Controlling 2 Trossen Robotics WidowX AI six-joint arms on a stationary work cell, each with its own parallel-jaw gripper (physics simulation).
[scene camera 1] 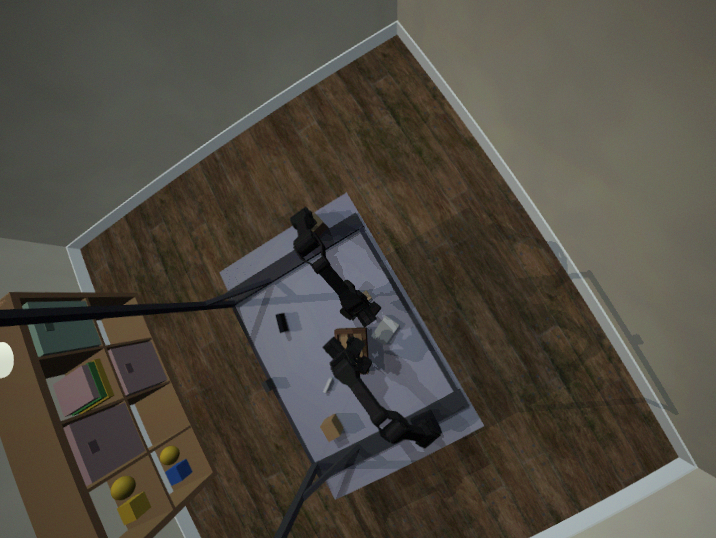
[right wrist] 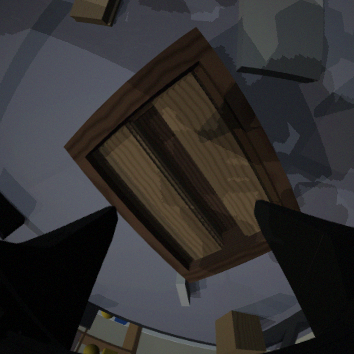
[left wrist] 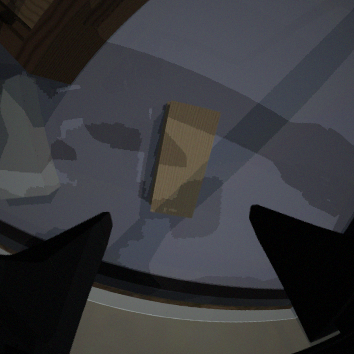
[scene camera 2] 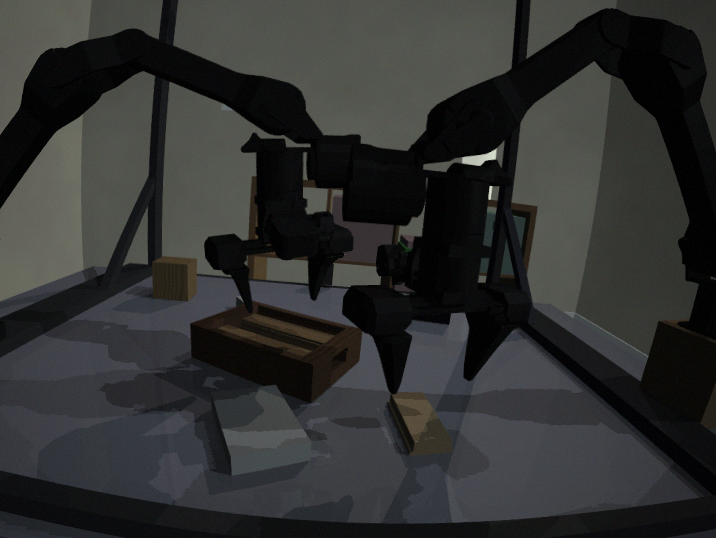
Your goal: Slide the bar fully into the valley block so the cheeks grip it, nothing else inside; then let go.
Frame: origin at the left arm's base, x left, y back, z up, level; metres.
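Seen in the pictures: left gripper, fingertip midpoint: [left wrist: 181,215] [scene camera 2: 432,385]; right gripper, fingertip midpoint: [right wrist: 185,210] [scene camera 2: 282,305]; left arm's base, origin of the base link: [scene camera 1: 307,222] [scene camera 2: 708,331]; right arm's base, origin of the base link: [scene camera 1: 426,427].
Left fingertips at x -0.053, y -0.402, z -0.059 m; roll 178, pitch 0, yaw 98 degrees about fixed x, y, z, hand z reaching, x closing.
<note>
Pixels of each thing's top centre, then the offset from my left fingertips to it.
- tan wooden bar, middle of its top: [left wrist: 182,165] [scene camera 2: 419,414] [scene camera 1: 360,300] dx -0.019, dy +0.002, dz -0.047 m
- dark brown valley block, middle of its top: [right wrist: 193,193] [scene camera 2: 277,327] [scene camera 1: 350,351] dx -0.198, dy -0.138, dz -0.012 m
- pale grey block, middle of its top: [scene camera 2: 256,415] [right wrist: 285,10] [left wrist: 3,144] [scene camera 1: 385,330] dx -0.028, dy -0.172, dz -0.041 m
- wooden cube, middle of its top: [scene camera 2: 175,260] [scene camera 1: 330,431] dx -0.495, dy -0.329, dz +0.012 m
- black block, middle of its top: [scene camera 2: 431,295] [scene camera 1: 279,323] dx -0.362, dy +0.175, dz -0.012 m
- small white piece, middle of its top: [right wrist: 182,295] [scene camera 1: 327,385] dx -0.391, dy -0.180, dz -0.038 m
A tan wooden bar [scene camera 1: 367,295] [scene camera 2: 421,422] [left wrist: 185,160] [right wrist: 92,10] lies flat on the table, apart from the valley block. The dark brown valley block [scene camera 2: 248,352] [left wrist: 75,40] [right wrist: 131,96] is a box-like frame holding two light wooden cheeks with a dark gap between them; no bar shows in the gap. My left gripper [scene camera 2: 431,385] [left wrist: 181,215] is open and empty, pointing down above the bar, its fingertips apart from it. My right gripper [scene camera 2: 282,305] [right wrist: 185,210] is open and empty over the valley block. In scene camera 1 both arms hide parts of things.
A pale grey block [scene camera 1: 386,328] [scene camera 2: 266,428] [left wrist: 25,135] [right wrist: 282,40] lies near the valley block. A wooden cube [scene camera 1: 331,428] [scene camera 2: 174,278] [right wrist: 240,332], a black block [scene camera 1: 281,322] and a small white piece [scene camera 1: 328,384] [right wrist: 183,291] stand farther off. The two wrists are close together.
</note>
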